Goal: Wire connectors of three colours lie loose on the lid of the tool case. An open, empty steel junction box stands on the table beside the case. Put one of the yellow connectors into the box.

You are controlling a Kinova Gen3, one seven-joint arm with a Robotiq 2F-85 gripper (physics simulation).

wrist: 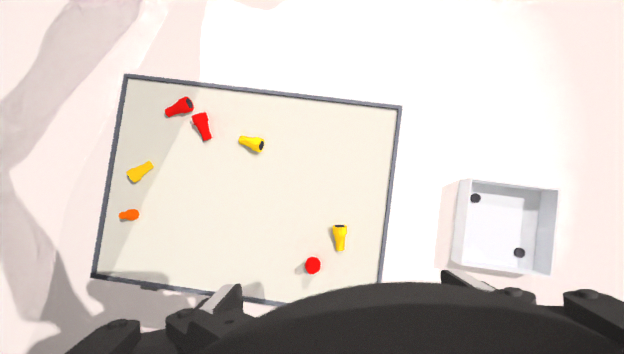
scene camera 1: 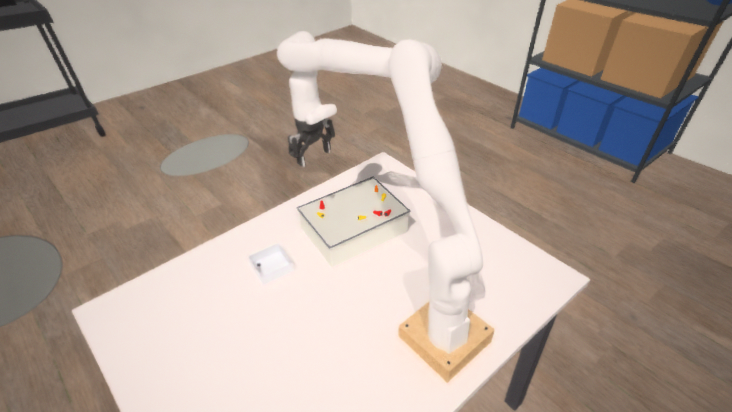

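Seen in the pictures: gripper, between the fingertips: (scene camera 1: 314, 158); arm's base, origin of its link: (scene camera 1: 446, 334).
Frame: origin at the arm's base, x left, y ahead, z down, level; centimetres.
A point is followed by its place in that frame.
Three yellow connectors lie on the lid of the tool case (scene camera 1: 345, 199) @(x -2.9, y 56.2, z -3.9 cm) (wrist: 250, 210) @(x -1.7, y 52.1, z -3.9 cm). One yellow connector (scene camera 1: 320, 214) @(x 8.1, y 52.7, z -5.2 cm) (wrist: 339, 237) @(x 7.8, y 53.3, z -5.1 cm) is beside an upright red connector (scene camera 1: 321, 205) @(x 5.9, y 56.2, z -5.4 cm) (wrist: 312, 265) @(x 5.6, y 56.2, z -6.7 cm). Another yellow connector (scene camera 1: 361, 217) @(x -2.1, y 44.6, z -5.1 cm) (wrist: 251, 143) @(x -2.4, y 45.2, z -5.1 cm) lies apart, near two lying red connectors. The third yellow connector (scene camera 1: 383, 196) @(x -13.7, y 49.6, z -5.0 cm) (wrist: 140, 171) @(x -13.5, y 49.7, z -5.0 cm) lies near an orange connector (scene camera 1: 376, 188) @(x -13.9, y 54.1, z -5.2 cm) (wrist: 129, 215) @(x -13.6, y 54.3, z -5.5 cm). The junction box (scene camera 1: 276, 261) @(x 25.2, y 51.3, z 5.2 cm) (wrist: 546, 230) @(x 32.3, y 49.7, z 3.1 cm) is open and empty, with two dark round spots inside. My gripper (scene camera 1: 315, 156) @(x 7.5, y 53.9, z -25.7 cm) (wrist: 341, 299) @(x 7.5, y 53.9, z -25.7 cm) is open and empty, high above the lid.
Two red connectors, one (scene camera 1: 387, 212) @(x -10.1, y 41.9, z -5.4 cm) (wrist: 179, 107) @(x -10.4, y 42.5, z -5.2 cm) beside the other (scene camera 1: 378, 212) @(x -7.7, y 43.4, z -5.4 cm) (wrist: 202, 126) @(x -7.7, y 44.2, z -5.1 cm), lie close together on the lid. The arm stands on a wooden base (scene camera 1: 422, 345) @(x 6.9, y 0.8, z 0.3 cm) on the table (scene camera 1: 230, 327) @(x 45.3, y 35.9, z 5.3 cm). A shelf rack with boxes and bins stands behind at the right.
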